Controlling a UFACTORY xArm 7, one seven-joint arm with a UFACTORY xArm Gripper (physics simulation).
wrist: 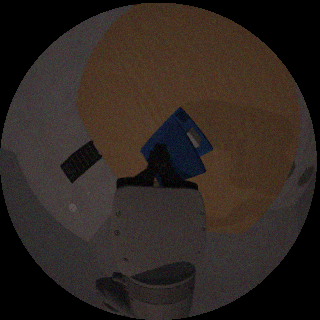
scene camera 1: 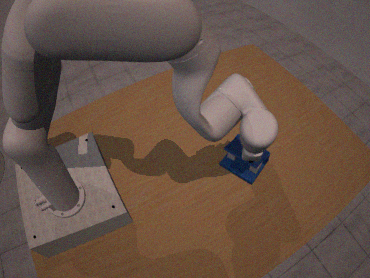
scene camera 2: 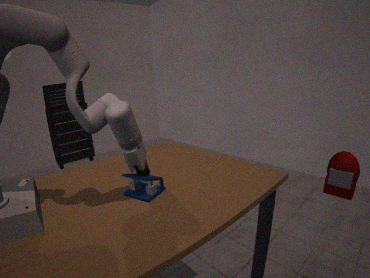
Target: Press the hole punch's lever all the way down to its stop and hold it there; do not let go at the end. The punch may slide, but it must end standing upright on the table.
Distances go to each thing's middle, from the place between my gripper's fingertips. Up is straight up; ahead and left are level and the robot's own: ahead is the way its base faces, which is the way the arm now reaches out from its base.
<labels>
Right now the lever (wrist: 183, 156) is 2 cm behind my hand and 1 cm below it. From my hand the other things lie so: blue hole punch (scene camera 1: 230, 162): 3 cm below, 2 cm behind.
</labels>
